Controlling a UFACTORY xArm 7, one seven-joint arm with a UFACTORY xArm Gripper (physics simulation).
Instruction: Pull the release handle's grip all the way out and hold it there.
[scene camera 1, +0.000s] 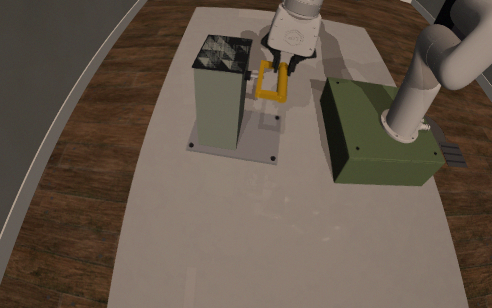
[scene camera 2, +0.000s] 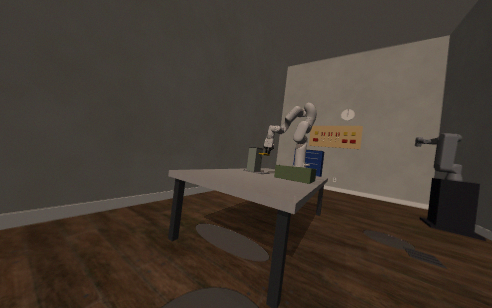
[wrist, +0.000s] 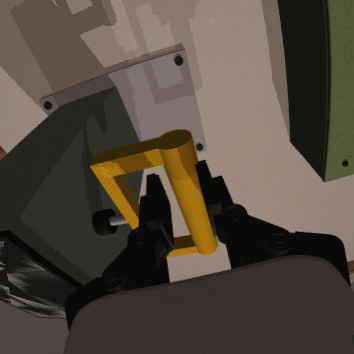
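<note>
The yellow release handle (scene camera 2: 263, 154) is a rectangular frame with a thick round grip (scene camera 1: 282, 89) (wrist: 186, 192). It sticks out from the side of the grey-green post (scene camera 1: 218, 107) (scene camera 2: 254, 160) (wrist: 52, 185) on a thin rod (wrist: 119, 220). A short length of rod shows between the black collar (wrist: 104, 222) and the frame. My gripper (scene camera 1: 283, 73) (wrist: 180, 182) is shut on the grip, with one finger inside the frame and the other on the outer side. In the wrist view the outer finger meets the grip; a narrow gap shows beside the inner finger.
The post stands on a grey base plate (scene camera 1: 235, 153) with dark bolts. A green box (scene camera 1: 350, 125) (scene camera 2: 295, 173) (wrist: 340, 90) under the arm's base stands to the right on the table (scene camera 1: 250, 240) (scene camera 2: 220, 182). A second robot (scene camera 2: 447, 155) stands on a dark pedestal across the room.
</note>
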